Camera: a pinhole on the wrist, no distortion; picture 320 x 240 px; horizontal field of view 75.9 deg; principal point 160.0 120.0 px. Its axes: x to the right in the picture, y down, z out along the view. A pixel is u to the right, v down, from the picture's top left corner.
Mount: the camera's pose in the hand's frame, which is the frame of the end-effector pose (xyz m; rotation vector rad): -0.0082 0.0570 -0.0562 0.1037 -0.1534 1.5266
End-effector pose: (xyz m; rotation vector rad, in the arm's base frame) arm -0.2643 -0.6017 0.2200 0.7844 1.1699 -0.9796
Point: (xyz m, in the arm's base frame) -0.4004 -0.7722 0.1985
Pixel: outside the picture
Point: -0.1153 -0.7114 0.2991
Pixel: 229.1 145.1
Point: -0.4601 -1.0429 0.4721
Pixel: 23.1 174.7
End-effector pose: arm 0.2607 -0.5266 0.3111 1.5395 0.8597 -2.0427
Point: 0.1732 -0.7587 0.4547
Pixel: 203.6 188.8
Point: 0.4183 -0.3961 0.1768
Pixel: behind the camera
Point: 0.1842 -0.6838 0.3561
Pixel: 187.8 128.9
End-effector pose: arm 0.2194 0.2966 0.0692 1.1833 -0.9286 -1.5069
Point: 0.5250 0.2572 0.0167
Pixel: behind the camera
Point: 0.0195 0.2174 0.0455
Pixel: 111.2 28.8
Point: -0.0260 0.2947 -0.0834
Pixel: 14.9 65.9
